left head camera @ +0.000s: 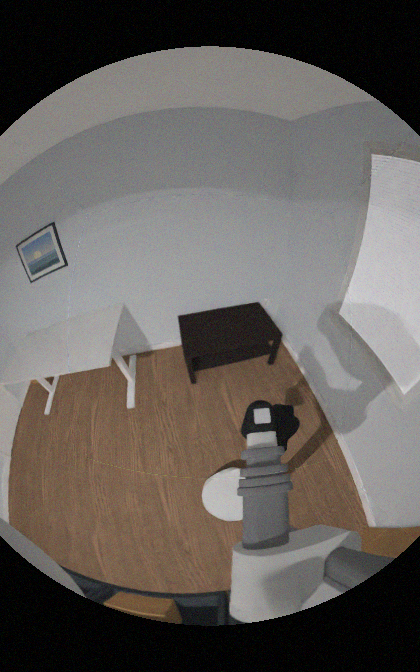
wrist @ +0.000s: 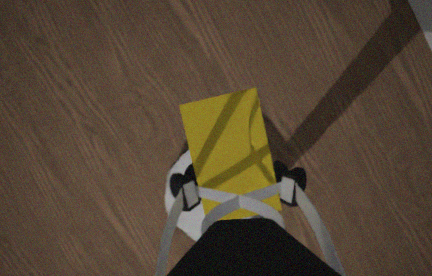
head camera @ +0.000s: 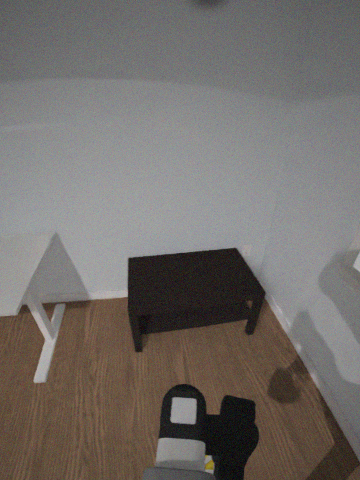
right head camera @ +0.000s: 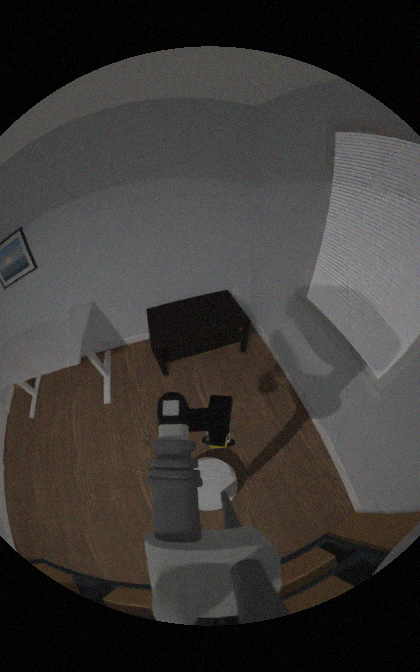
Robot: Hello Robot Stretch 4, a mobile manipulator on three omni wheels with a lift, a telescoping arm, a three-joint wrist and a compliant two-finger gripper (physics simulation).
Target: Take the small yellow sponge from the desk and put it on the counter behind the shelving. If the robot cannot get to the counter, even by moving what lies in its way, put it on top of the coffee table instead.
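Places are measured from the robot's base along level axes (x right, y down, z ahead), in centimetres.
Pixels of known places: gripper, between the fingertips: (wrist: 236,177).
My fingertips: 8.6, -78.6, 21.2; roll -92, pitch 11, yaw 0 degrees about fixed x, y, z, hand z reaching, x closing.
Behind a point stands the place of what it marks, as x, y, z.
The yellow sponge (wrist: 227,135) {8.9, -83.4, 25.9} (right head camera: 218,446) (head camera: 210,465) {6.7, -83.5, 23.3} is held between the two fingertips of my gripper (wrist: 236,177) {8.6, -78.6, 21.2}, which is shut on it, above the wood floor. The black coffee table (head camera: 190,280) {-1.5, -42.3, 134.2} (left head camera: 227,327) (right head camera: 195,320) stands ahead in the corner, against the far wall, beyond the gripper and apart from it. The white desk (head camera: 22,265) {-101.1, -69.2, 105.9} (left head camera: 65,345) (right head camera: 45,340) stands to the left of the coffee table. The counter does not show in these views.
Dark shelving with brown boxes (left head camera: 142,606) (right head camera: 310,567) shows at the bottom of the side head views. A white blind (left head camera: 395,250) (right head camera: 370,240) covers the window on the right wall. A framed picture (left head camera: 42,252) (right head camera: 15,257) hangs at the left. The round white base (left head camera: 223,495) (right head camera: 215,482) is below the arm.
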